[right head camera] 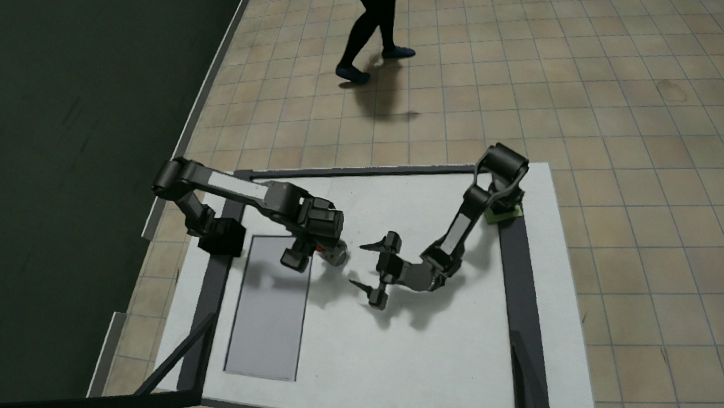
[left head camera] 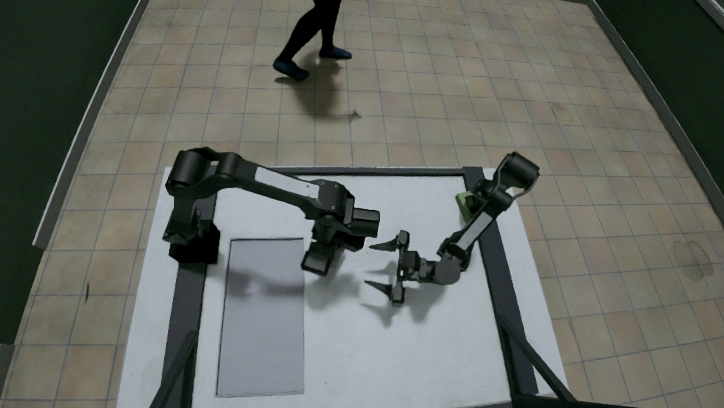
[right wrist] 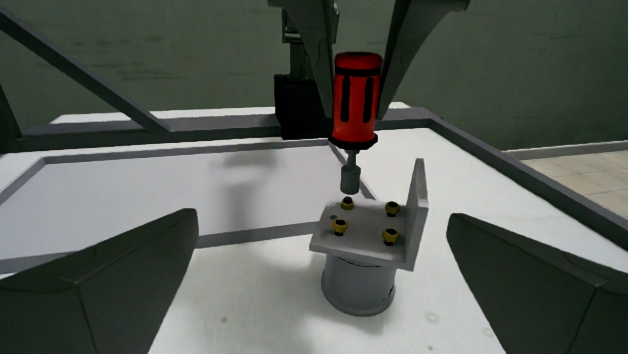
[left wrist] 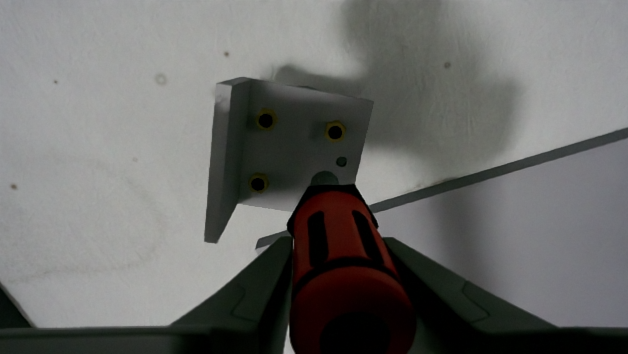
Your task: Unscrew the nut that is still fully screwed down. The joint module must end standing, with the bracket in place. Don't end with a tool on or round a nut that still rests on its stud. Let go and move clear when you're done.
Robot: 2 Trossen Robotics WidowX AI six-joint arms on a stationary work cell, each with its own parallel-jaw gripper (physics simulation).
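My left gripper is shut on the red handle of a nut driver, which hangs upright. Its grey socket is just above a brass nut with a stud tip showing on top; a small gap shows between them. The left wrist view hides this nut behind the driver. Three other nuts, including one nut, appear raised. The L-shaped bracket lies on the standing joint module. My right gripper is open and empty, facing the module from a distance.
A shallow grey tray lies beside the module, left in the head views. Dark frame beams edge the table. A person stands on the floor beyond.
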